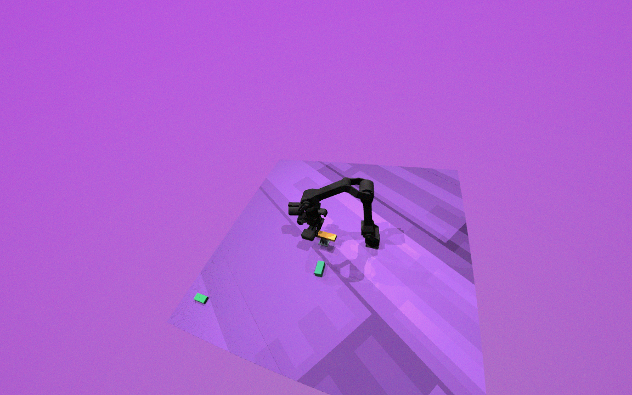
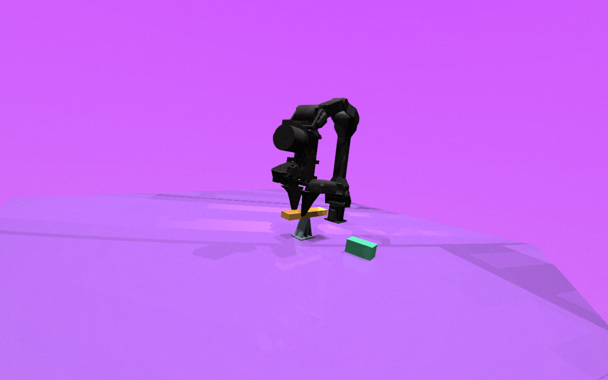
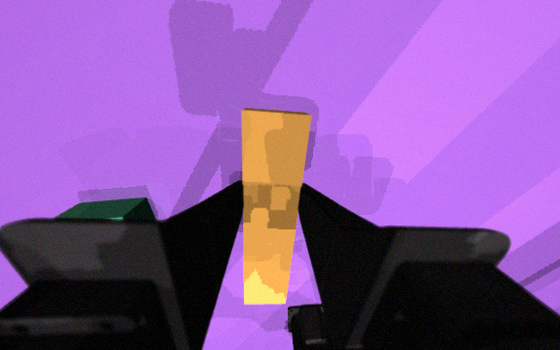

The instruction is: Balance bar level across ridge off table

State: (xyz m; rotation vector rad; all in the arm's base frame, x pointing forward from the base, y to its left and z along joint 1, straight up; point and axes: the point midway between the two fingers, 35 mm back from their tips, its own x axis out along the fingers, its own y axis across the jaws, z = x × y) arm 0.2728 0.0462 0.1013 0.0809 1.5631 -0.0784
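My gripper tip is now 3 cm past the bar. The rest, counted from my gripper tip: green block (16 cm to the left, 6 cm behind, 5 cm below).
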